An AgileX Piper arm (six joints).
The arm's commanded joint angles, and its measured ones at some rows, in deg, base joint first. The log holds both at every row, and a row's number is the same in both.
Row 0, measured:
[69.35 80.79 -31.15 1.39 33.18 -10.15]
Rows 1 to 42, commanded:
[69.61 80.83 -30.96 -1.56 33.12 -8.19]
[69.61 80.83 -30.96 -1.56 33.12 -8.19]
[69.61 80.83 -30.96 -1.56 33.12 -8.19]
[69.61 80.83 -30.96 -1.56 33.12 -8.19]
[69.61 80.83 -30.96 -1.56 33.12 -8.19]
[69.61 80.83 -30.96 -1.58 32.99 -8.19]
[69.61 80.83 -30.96 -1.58 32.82 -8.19]
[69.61 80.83 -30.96 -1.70 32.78 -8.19]
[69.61 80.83 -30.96 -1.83 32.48 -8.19]
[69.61 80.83 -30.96 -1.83 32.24 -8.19]
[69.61 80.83 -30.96 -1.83 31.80 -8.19]
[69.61 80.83 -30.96 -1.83 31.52 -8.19]
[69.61 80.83 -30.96 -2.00 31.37 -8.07]
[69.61 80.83 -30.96 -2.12 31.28 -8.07]
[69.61 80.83 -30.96 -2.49 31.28 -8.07]
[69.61 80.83 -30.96 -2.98 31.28 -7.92]
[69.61 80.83 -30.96 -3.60 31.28 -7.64]
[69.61 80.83 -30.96 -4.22 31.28 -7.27]
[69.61 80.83 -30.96 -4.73 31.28 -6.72]
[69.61 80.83 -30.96 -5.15 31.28 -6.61]
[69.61 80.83 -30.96 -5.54 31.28 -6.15]
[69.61 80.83 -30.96 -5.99 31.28 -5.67]
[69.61 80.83 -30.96 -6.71 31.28 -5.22]
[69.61 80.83 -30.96 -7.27 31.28 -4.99]
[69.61 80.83 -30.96 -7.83 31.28 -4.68]
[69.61 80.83 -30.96 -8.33 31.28 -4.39]
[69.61 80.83 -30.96 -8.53 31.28 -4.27]
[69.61 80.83 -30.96 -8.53 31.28 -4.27]
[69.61 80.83 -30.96 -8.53 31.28 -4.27]
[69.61 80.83 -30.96 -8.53 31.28 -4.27]
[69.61 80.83 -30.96 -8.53 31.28 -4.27]
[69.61 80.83 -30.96 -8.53 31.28 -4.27]
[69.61 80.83 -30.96 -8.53 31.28 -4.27]
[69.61 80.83 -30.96 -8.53 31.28 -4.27]
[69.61 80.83 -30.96 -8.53 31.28 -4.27]
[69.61 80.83 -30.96 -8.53 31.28 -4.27]
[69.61 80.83 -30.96 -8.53 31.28 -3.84]
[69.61 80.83 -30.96 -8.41 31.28 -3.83]
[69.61 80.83 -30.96 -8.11 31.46 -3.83]
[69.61 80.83 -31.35 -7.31 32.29 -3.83]
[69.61 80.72 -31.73 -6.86 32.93 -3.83]
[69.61 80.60 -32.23 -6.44 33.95 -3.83]
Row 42, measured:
[69.35 80.88 -31.15 -7.89 31.65 -4.27]
